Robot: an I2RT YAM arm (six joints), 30 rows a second.
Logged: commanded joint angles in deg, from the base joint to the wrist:
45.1, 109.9, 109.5, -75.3, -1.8, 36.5
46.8, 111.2, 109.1, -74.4, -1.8, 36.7
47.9, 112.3, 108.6, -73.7, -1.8, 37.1
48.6, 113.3, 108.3, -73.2, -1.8, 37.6
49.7, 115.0, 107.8, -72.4, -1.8, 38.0
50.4, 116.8, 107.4, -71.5, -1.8, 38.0
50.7, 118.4, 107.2, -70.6, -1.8, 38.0
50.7, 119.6, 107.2, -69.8, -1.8, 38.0
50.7, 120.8, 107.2, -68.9, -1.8, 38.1
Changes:
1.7, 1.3, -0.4, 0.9, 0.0, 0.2
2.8, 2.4, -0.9, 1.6, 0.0, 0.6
3.5, 3.4, -1.2, 2.1, 0.0, 1.1
4.6, 5.1, -1.7, 2.9, 0.0, 1.5
5.3, 6.9, -2.1, 3.8, 0.0, 1.5
5.6, 8.5, -2.3, 4.7, 0.0, 1.5
5.6, 9.7, -2.3, 5.5, 0.0, 1.5
5.6, 10.9, -2.3, 6.4, 0.0, 1.6

